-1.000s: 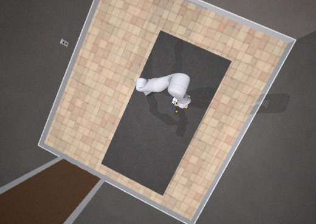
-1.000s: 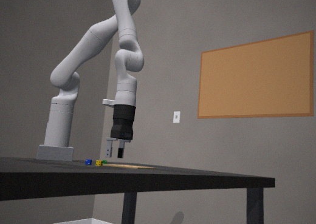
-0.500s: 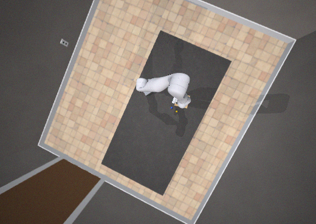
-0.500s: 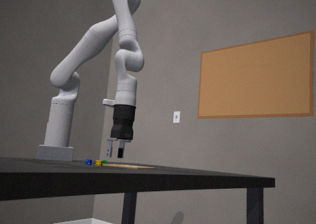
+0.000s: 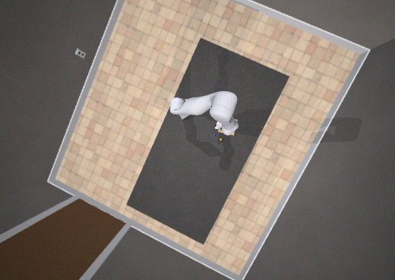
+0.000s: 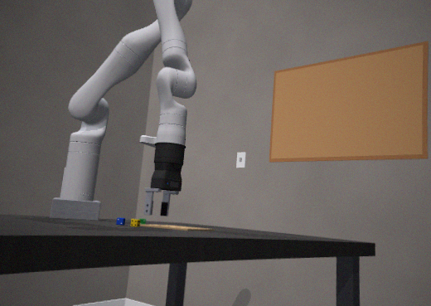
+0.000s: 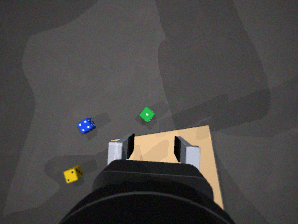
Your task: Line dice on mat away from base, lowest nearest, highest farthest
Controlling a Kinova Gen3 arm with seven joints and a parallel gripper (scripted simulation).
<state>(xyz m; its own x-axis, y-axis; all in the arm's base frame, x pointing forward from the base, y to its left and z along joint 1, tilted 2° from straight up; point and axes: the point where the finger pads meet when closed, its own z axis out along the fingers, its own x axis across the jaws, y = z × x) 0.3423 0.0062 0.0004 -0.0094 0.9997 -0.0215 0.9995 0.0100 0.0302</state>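
Right now my hand is 40 mm past the green die, 40 mm above it and 10 mm to the left of it. Round my hand: blue die (100 mm to the right, 40 mm below, 20 mm behind); mat (60 mm ahead, 40 mm below, 20 mm to the left); yellow die (110 mm to the right, 50 mm ahead, 40 mm below).
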